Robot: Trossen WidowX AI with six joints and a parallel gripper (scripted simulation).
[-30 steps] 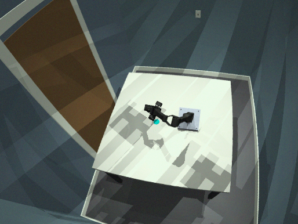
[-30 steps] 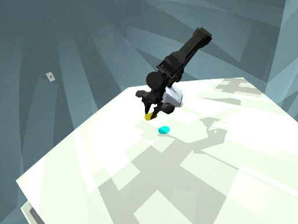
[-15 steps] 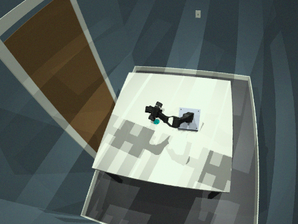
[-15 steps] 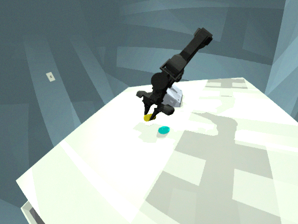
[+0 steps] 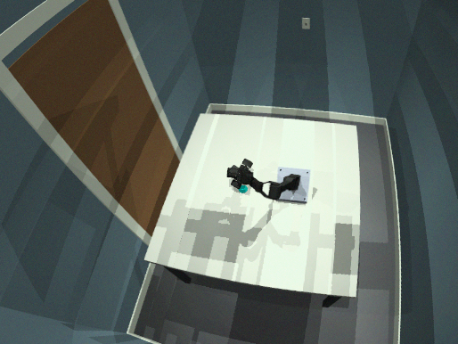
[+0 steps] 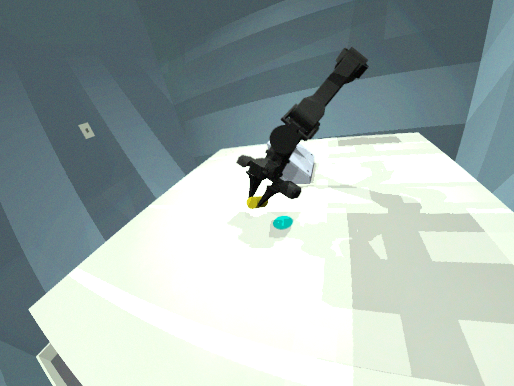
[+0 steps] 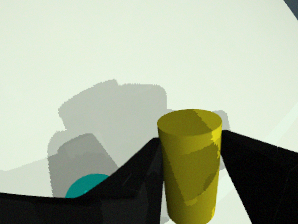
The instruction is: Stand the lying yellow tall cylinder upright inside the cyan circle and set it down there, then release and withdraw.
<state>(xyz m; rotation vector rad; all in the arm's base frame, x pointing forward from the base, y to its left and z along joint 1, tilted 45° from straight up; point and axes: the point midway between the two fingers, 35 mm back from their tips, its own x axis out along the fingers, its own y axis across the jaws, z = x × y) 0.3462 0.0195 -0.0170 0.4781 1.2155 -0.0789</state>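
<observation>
Right now my gripper tip is 90 mm above the cyan circle, 60 mm to the right of it and 30 mm past it. From my gripper tip the other things lie so: yellow cylinder (20 mm behind, 10 mm below).
</observation>
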